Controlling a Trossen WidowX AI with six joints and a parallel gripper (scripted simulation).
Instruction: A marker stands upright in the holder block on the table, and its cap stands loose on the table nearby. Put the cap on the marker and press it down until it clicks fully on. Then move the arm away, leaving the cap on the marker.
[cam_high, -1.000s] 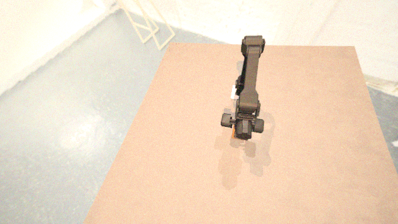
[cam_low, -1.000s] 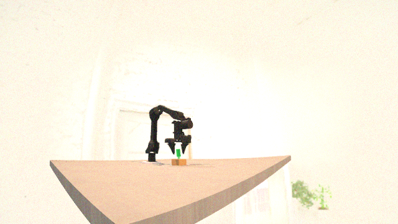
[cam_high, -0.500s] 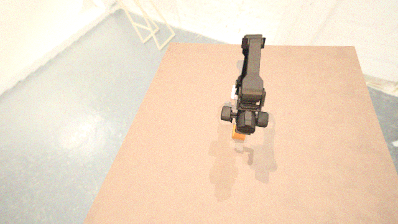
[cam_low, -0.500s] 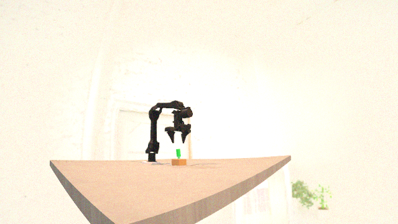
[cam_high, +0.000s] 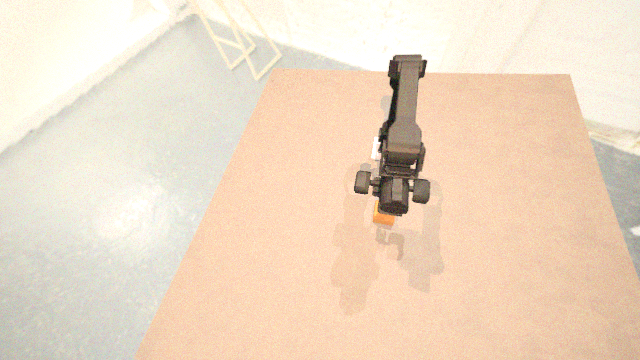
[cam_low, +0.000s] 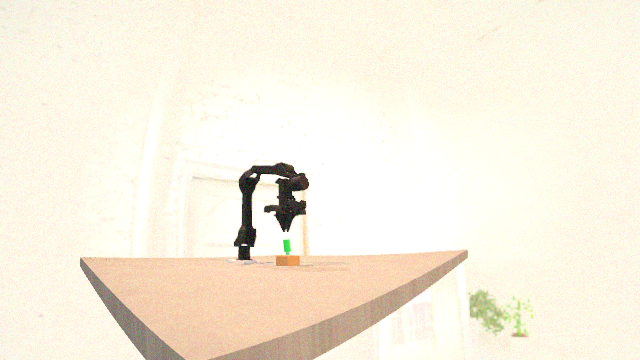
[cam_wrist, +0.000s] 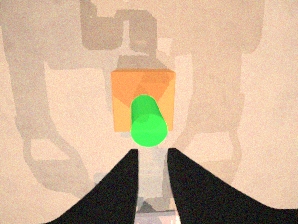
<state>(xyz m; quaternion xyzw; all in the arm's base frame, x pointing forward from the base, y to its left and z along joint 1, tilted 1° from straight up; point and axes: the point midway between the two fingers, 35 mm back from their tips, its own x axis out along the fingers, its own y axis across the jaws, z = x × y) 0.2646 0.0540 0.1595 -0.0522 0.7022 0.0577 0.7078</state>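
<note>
Right now the green cap is 50 mm below my gripper tip. The rest, counted from my gripper tip: holder block: 110 mm below.
</note>
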